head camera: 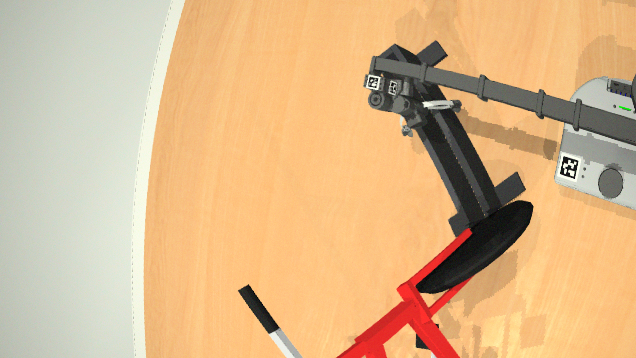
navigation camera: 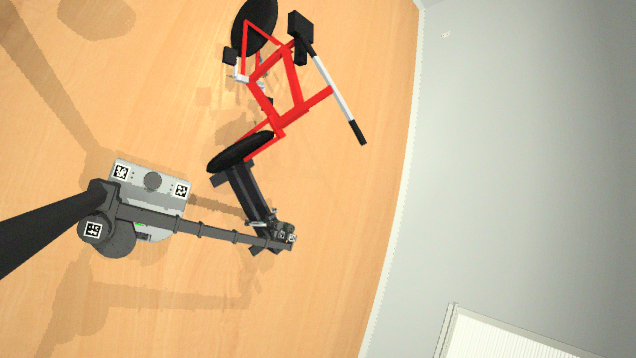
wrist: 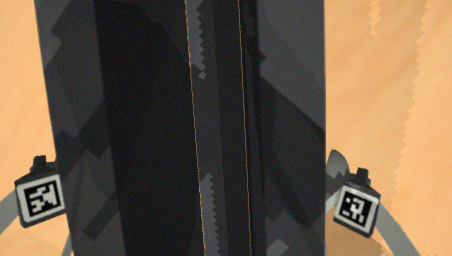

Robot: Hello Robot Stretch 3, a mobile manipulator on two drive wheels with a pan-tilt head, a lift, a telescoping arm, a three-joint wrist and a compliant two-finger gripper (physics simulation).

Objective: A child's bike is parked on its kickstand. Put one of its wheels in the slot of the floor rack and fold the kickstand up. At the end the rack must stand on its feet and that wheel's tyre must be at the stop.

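Places are measured from the robot's base along level axes (x ahead, y left, z up), in centimetres.
Pixels of known places: gripper, fingertip midpoint: (head camera: 434,119) (navigation camera: 259,215) (wrist: 206,165); robot's base, link origin: (head camera: 609,182) (navigation camera: 152,179).
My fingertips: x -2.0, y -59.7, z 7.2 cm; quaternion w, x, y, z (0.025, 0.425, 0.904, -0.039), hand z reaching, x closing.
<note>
Ahead of a thing's pixels: the offset from my fingertips to its top centre. "spot": to the spot under its first point.
The dark grey floor rack {dx +2.8, dy +3.8, dz +8.9 cm} (head camera: 462,170) (navigation camera: 245,187) (wrist: 150,125) lies on the floor, its long slot pointing towards the child's bike. The bike's black front wheel {spot: dx +25.2, dy +31.1, dz +27.5 cm} (head camera: 477,250) (navigation camera: 240,151) is at the rack's near end, turned at an angle across the slot's line. The red bike frame (head camera: 385,327) (navigation camera: 294,80) stands beyond it. I cannot make out the kickstand. My gripper (head camera: 431,117) (navigation camera: 262,217) is over the rack's far part, with one finger on each side of its body, shut on it. The left fingertip is hidden behind the rack's side in the wrist view.
The robot's base (head camera: 592,175) (navigation camera: 167,200) is beside the rack, with the arm (head camera: 510,92) (navigation camera: 215,232) reaching across to it. The handlebar (head camera: 260,310) (navigation camera: 332,85) sticks out towards the wall (head camera: 65,175) (navigation camera: 510,150). The rear wheel {spot: dx +87.1, dy +43.2, dz +24.9 cm} (navigation camera: 265,25) is farther off.
</note>
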